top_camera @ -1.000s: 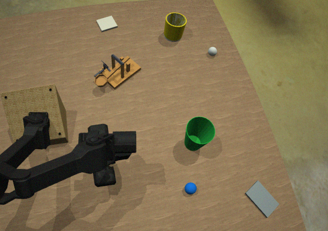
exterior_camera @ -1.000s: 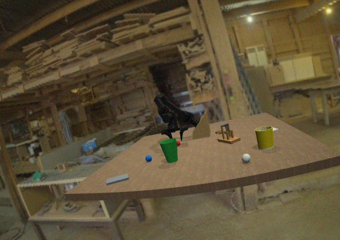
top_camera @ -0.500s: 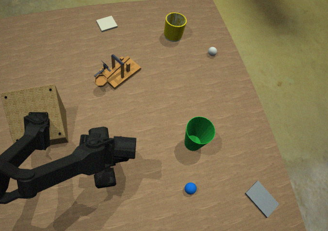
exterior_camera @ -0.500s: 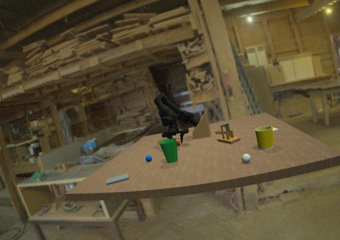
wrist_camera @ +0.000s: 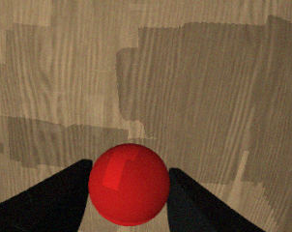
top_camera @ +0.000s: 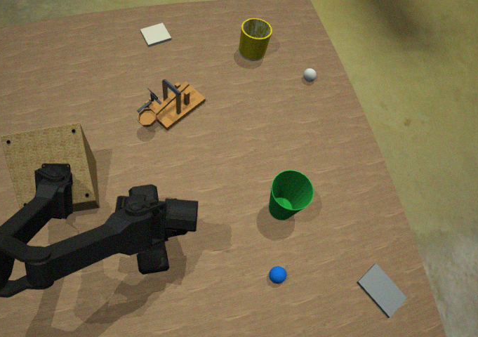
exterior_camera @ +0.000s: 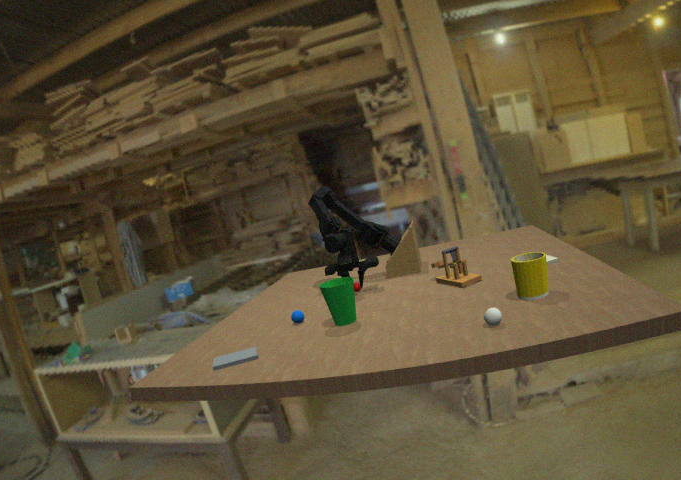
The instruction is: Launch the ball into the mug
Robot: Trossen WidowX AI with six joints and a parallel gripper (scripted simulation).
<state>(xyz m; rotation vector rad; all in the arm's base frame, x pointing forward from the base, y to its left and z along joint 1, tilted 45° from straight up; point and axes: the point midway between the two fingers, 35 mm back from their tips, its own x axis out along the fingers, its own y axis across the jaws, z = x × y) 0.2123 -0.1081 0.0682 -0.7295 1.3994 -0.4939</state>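
The wooden catapult lies 350 mm to the left of my gripper tip, 40 mm above it and 30 mm ahead of it. Round my gripper tip: green cup (310 mm ahead, 60 mm to the left, 20 mm above); red ball (10 mm above); blue ball (280 mm ahead, 110 mm to the right, 10 mm above).
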